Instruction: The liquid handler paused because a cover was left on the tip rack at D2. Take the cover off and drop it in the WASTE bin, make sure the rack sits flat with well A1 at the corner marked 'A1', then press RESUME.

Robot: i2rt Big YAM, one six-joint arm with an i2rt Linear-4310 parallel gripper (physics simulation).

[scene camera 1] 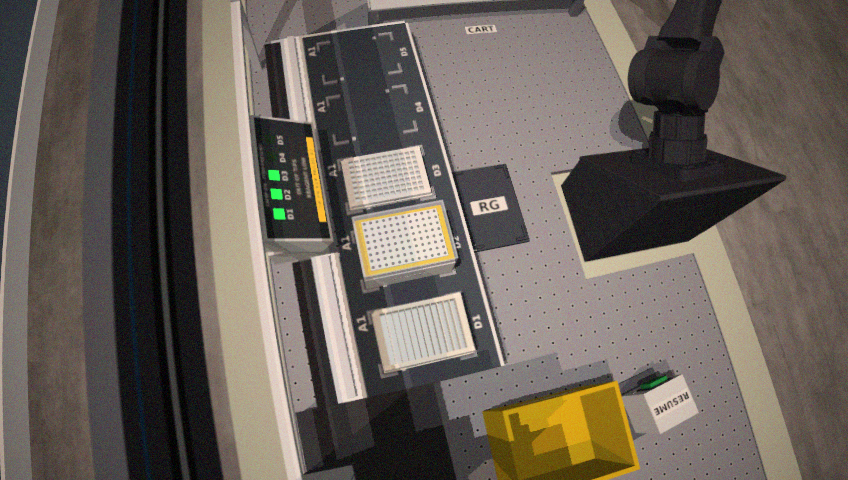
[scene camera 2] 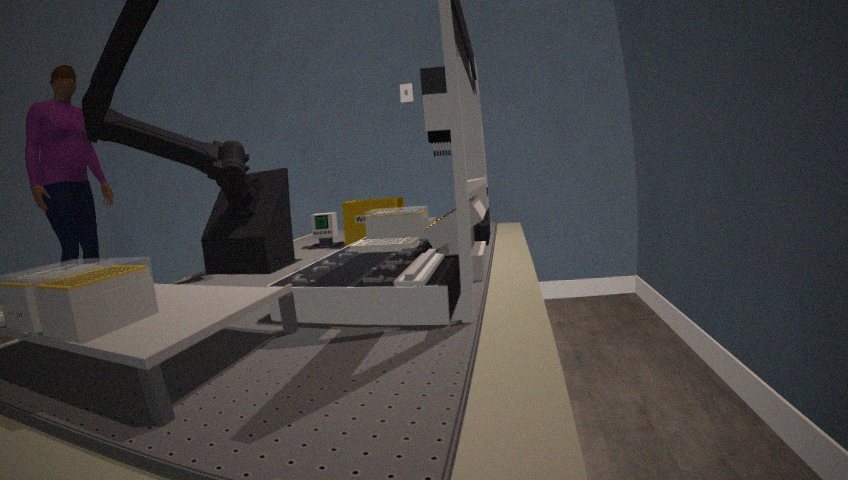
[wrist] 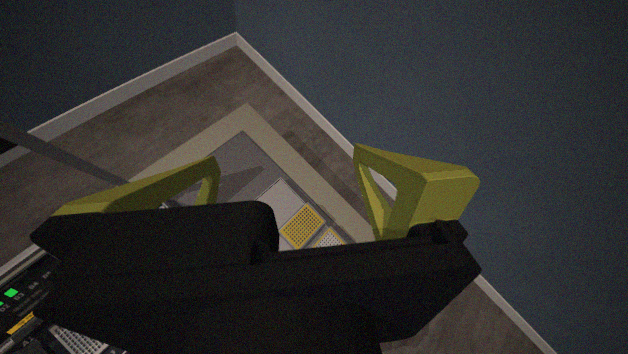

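Where they show: gripper, fingertip midpoint: [wrist: 286, 157]; arm's base, origin of the base link: [scene camera 1: 676, 167] [scene camera 2: 246, 200].
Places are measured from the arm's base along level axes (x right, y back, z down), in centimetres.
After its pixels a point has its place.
The tip rack [scene camera 1: 406, 239] [scene camera 2: 395, 226] stands at D2 with its yellow-edged top up, and looks level. A clear cover [scene camera 1: 398, 209] @[z 5.3, x 4.7, y -40.6 cm] seems to sit over it; its edges are faint. The label 'A1' [scene camera 1: 345, 242] @[z 12.4, x 4.3, y -48.7 cm] is beside the rack's corner on the screen side; which well is A1 cannot be read. The yellow WASTE bin [scene camera 1: 604, 410] @[z 9.3, x -29.4, y -19.8 cm] [scene camera 2: 355, 228] @[z 11.9, x -25.5, y -22.7 cm] stands beyond D1. The RESUME box [scene camera 1: 671, 404] @[z 7.2, x -31.7, y -10.6 cm] [scene camera 2: 323, 221] @[z 9.4, x -27.9, y -11.7 cm] with a green face is beside the bin. My gripper [wrist: 286, 157] @[z -45.0, x 60.9, y -27.5 cm] is open and empty, high above the bench, away from D2; it is outside both scene views.
A ribbed reservoir [scene camera 1: 425, 333] @[z 10.8, x -12.0, y -40.8 cm] is at D1, a white plate [scene camera 1: 386, 176] @[z 11.0, x 12.8, y -40.3 cm] at D3. The status screen [scene camera 1: 291, 178] @[z 5.6, x 13.1, y -54.2 cm] shows green squares for D1, D2 and D3. Tip racks [scene camera 2: 95, 297] [wrist: 302, 225] stand on the raised cart [scene camera 2: 208, 300] @[z 11.6, x 55.8, y -25.5 cm]. A gantry post [scene camera 2: 461, 237] @[z 6.4, x 45.4, y -57.7 cm] rises beside the deck. A person stands behind.
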